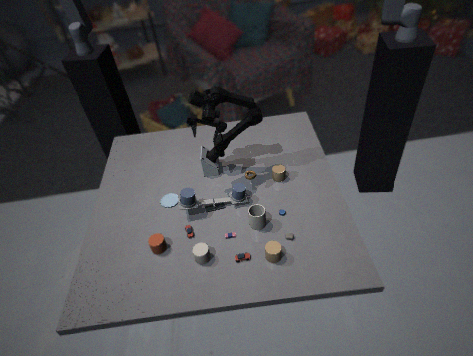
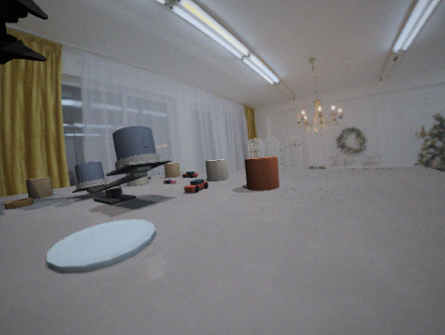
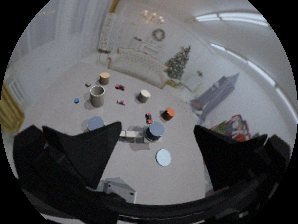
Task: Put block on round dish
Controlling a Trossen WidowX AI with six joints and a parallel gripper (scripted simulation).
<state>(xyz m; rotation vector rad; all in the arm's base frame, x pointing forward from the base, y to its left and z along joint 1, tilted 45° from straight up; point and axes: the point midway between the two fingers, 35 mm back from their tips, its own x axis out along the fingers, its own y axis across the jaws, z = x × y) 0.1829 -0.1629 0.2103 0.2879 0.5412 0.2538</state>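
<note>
Now: the block 30 cm below my gripper tip, 14 cm to the left of it and 7 cm ahead of it. Also, from my gripper tip: pale blue round dish: 34 cm below, 23 cm to the right, 6 cm ahead; small balance: 31 cm below, 11 cm ahead, 1 cm to the left; blue cup: 23 cm below, 15 cm ahead, 12 cm to the right.
</note>
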